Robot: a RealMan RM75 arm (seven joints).
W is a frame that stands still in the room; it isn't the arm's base.
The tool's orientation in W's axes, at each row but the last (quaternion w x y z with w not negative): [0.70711, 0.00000, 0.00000, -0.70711]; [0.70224, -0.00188, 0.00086, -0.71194]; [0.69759, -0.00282, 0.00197, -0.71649]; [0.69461, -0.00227, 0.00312, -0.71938]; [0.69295, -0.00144, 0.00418, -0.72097]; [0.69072, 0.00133, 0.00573, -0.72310]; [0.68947, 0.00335, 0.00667, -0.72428]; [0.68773, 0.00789, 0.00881, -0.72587]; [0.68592, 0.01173, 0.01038, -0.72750]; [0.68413, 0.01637, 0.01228, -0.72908]
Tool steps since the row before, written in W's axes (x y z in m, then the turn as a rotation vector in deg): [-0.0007, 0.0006, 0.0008, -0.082, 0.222, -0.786]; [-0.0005, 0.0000, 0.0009, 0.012, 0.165, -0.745]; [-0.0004, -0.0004, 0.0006, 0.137, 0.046, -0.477]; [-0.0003, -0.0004, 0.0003, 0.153, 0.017, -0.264]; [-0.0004, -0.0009, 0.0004, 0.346, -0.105, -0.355]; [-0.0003, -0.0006, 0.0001, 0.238, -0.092, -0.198]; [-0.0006, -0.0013, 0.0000, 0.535, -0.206, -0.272]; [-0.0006, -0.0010, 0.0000, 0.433, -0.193, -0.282]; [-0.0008, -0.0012, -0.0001, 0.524, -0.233, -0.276]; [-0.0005, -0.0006, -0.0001, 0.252, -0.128, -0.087]
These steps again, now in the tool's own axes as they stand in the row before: [-0.0006, -0.0007, 0.0008, -0.222, -0.082, -0.786]; [0.0000, -0.0005, 0.0009, -0.166, 0.013, -0.745]; [0.0004, -0.0004, 0.0006, -0.050, 0.139, -0.476]; [0.0004, -0.0003, 0.0003, -0.022, 0.154, -0.263]; [0.0009, -0.0004, 0.0004, 0.093, 0.353, -0.352]; [0.0006, -0.0003, 0.0001, 0.083, 0.243, -0.196]; [0.0013, -0.0005, 0.0000, 0.183, 0.546, -0.267]; [0.0010, -0.0005, 0.0000, 0.176, 0.443, -0.277]; [0.0012, -0.0007, -0.0001, 0.210, 0.537, -0.270]; [0.0006, -0.0005, -0.0001, 0.115, 0.259, -0.084]
